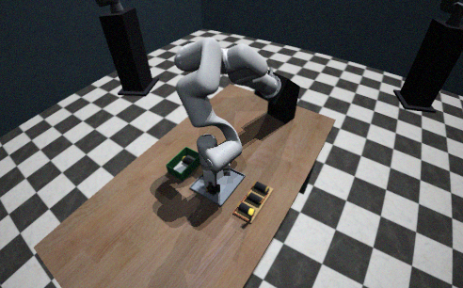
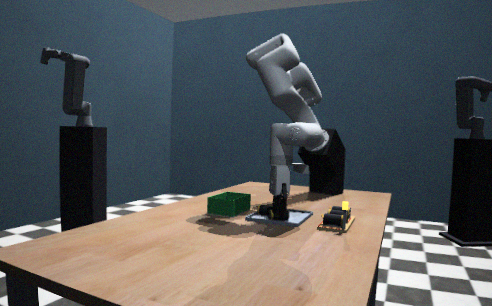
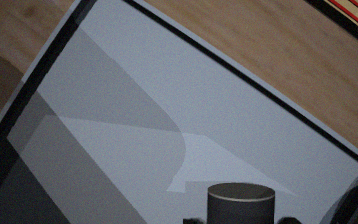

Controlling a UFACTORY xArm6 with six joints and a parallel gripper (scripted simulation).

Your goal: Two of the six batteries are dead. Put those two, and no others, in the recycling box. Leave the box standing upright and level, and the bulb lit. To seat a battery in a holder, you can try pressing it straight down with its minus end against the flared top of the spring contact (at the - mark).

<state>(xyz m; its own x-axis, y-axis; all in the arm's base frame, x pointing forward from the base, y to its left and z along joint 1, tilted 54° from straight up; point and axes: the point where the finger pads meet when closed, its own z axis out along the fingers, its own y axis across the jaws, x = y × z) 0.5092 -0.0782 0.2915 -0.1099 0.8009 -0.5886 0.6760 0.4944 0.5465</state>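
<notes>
The grey tray lies 50 mm behind my hand, 30 mm below it and 10 mm to the left of it. Also, from my hand: green recycling box 170 mm to the right, 110 mm behind, 20 mm below.
</notes>
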